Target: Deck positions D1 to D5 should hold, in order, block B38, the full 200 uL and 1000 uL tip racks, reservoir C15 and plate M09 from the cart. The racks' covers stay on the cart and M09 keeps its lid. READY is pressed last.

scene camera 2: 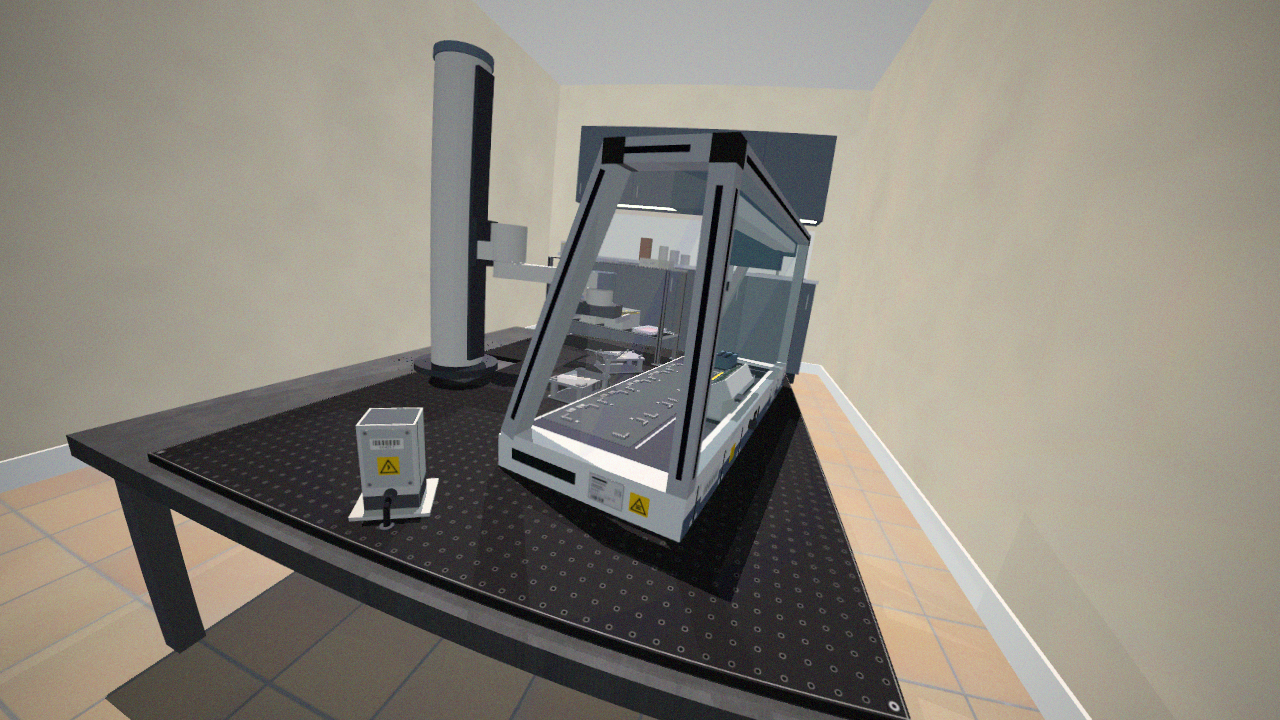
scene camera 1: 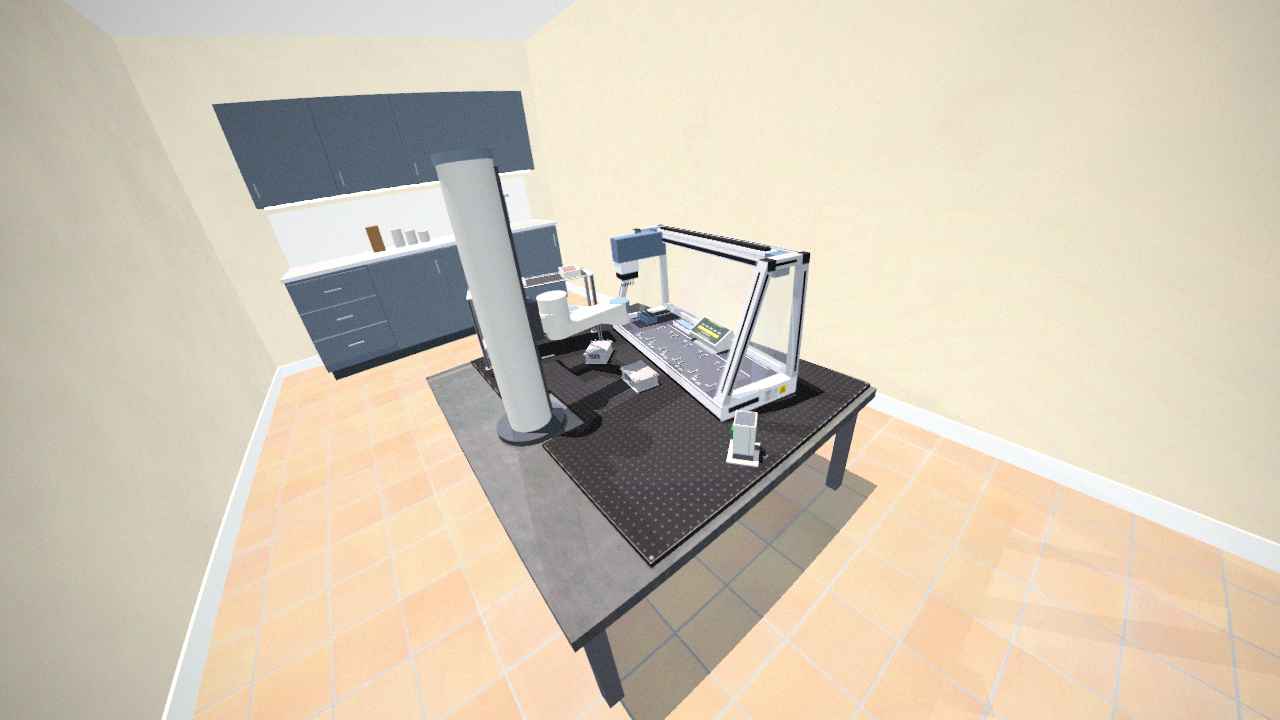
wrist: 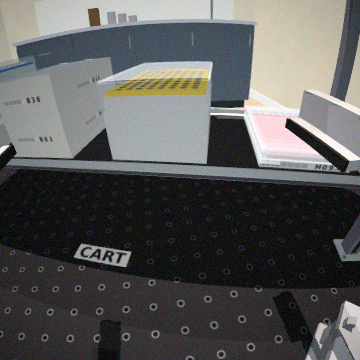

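Note:
My gripper (wrist: 148, 113) is open and empty; its fingers stand at the left and right edges of the wrist view, level with the cart's load. Block B38 (wrist: 32, 101) sits on block B03 (wrist: 44, 138) on the cart (wrist: 150, 170). Right of them stands the yellow 200 uL tip rack (wrist: 162, 82) under a clear cover. A rack with a blue strip (wrist: 17, 67) is cut off at the left edge. Lidded pink plate M09 (wrist: 287, 132) lies at the cart's right. The deck (scene camera 1: 677, 355) (scene camera 2: 617, 420) shows no labware on its near positions. I cannot identify C15.
The white-framed enclosure (scene camera 1: 747, 331) (scene camera 2: 707, 295) surrounds the deck, with a tilted display panel (scene camera 1: 713, 332) at its back side. Two pale objects (scene camera 1: 597, 351) (scene camera 1: 640, 377) stand before the deck. A grey box (scene camera 1: 744, 436) (scene camera 2: 391, 452) stands near the table edge. The arm's column (scene camera 1: 496, 295) (scene camera 2: 458, 205) rises opposite.

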